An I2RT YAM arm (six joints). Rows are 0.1 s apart.
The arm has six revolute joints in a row. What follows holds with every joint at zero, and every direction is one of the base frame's.
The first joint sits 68 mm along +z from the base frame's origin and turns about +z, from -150 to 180 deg.
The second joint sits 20 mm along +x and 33.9 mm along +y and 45.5 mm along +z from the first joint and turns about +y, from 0 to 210 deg.
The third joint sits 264 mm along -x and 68.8 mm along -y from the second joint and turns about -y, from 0 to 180 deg.
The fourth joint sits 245 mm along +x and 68.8 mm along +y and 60 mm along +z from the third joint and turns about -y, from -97 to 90 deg.
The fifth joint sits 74 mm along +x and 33.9 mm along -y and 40.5 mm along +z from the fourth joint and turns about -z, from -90 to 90 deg.
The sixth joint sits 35.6 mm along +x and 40.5 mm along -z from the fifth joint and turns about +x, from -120 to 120 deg.
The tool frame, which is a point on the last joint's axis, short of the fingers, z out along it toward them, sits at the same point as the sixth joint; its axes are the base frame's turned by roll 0, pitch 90 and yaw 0 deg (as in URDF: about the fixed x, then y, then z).
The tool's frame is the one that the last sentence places.
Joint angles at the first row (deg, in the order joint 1, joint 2, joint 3, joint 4, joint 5, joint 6):
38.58, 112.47, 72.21, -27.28, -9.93, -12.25
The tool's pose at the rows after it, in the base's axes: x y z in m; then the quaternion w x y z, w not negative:
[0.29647 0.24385 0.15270 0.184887 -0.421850 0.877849 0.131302]
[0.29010 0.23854 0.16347 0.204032 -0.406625 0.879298 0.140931]
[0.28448 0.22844 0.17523 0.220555 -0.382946 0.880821 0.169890]
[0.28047 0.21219 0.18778 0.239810 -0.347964 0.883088 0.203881]
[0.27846 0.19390 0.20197 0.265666 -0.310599 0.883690 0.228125]
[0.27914 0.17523 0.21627 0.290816 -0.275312 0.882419 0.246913]
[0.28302 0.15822 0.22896 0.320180 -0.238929 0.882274 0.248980]
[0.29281 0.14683 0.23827 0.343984 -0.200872 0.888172 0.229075]
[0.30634 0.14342 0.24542 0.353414 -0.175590 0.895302 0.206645]
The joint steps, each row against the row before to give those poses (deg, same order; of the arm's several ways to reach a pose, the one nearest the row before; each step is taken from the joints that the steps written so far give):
-0.04, -2.24, -1.40, 1.16, 0.19, 1.57
-0.04, -3.33, -2.40, 1.71, -0.15, 1.93
-0.93, -3.93, -2.92, 2.01, -2.44, 2.66
-2.00, -4.59, -3.44, 2.48, -3.02, 3.33
-2.51, -4.64, -2.88, 2.25, -1.95, 3.05
-2.96, -3.93, -1.73, 1.45, -1.75, 2.41
-2.93, -2.78, -0.72, 1.37, 0.19, 2.01
-2.26, -0.34, 1.36, 0.23, 2.85, 1.67
-1.19, 1.84, 3.44, -1.42, 2.89, 0.87

